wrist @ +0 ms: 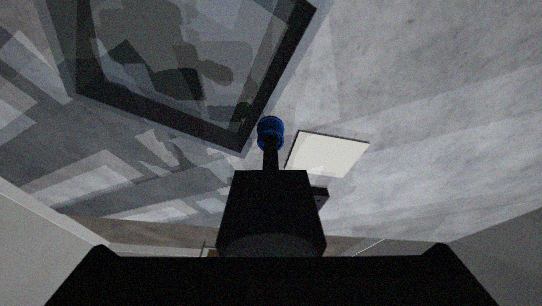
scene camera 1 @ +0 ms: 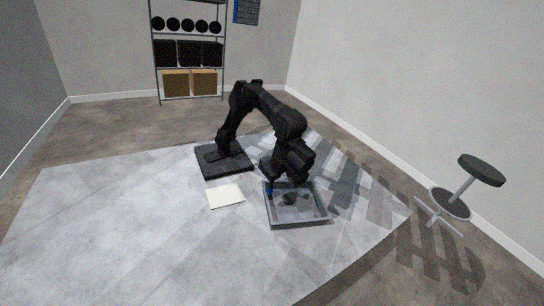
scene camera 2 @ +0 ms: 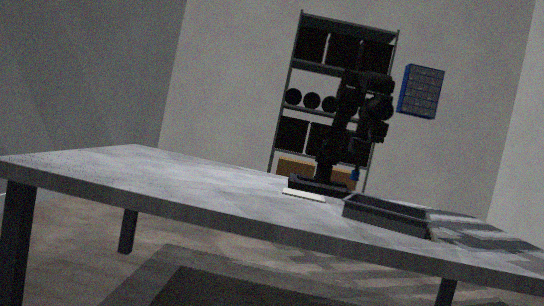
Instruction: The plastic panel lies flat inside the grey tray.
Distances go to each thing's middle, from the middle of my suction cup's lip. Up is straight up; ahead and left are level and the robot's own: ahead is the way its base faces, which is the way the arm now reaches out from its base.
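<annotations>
The grey tray (scene camera 1: 287, 207) has my suction cup 90 mm above it, 60 mm short of it and 100 mm to the right of it. Going by their middles, the tray is the nearest to my suction cup of the things named here. As for the plastic panel (scene camera 1: 226, 195), I see it 110 mm below my suction cup, 140 mm behind it and 110 mm to the right of it.
</annotations>
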